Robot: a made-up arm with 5 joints.
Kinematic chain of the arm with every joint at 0, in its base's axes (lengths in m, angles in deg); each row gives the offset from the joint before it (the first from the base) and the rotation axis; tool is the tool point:
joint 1: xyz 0 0 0.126 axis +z
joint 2: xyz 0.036 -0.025 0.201 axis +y
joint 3: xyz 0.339 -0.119 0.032 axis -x
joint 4: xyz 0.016 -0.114 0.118 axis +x
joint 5: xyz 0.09 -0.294 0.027 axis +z
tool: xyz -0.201 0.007 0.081
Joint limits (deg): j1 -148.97..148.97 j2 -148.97..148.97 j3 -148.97..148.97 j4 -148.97..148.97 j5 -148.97..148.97
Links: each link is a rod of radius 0.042 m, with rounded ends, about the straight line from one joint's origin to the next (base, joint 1, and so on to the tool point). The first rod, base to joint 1, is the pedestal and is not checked.
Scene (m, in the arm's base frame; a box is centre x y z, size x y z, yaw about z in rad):
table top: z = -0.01
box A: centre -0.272 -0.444 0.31 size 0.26 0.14 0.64 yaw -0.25
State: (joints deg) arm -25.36 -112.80 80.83 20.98 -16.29
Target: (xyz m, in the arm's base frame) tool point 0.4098 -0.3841 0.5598
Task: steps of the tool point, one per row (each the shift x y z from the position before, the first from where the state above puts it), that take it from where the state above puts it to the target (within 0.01 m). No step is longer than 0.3 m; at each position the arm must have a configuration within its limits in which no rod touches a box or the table.
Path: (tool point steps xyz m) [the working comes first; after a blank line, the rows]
Joints at the target: 33.47 -68.45 13.35 59.41 17.35
Straight joint move there: touches box A.

1: -0.0527 -0.1227 0.0836
2: -0.0021 -0.1492 0.1050
3: 0.0690 -0.1587 0.1113
4: 0.1470 -0.1432 0.0969
5: 0.2353 -0.1233 -0.0876
6: 0.2553 0.0287 -0.0831
7: 0.1912 0.1545 -0.0658

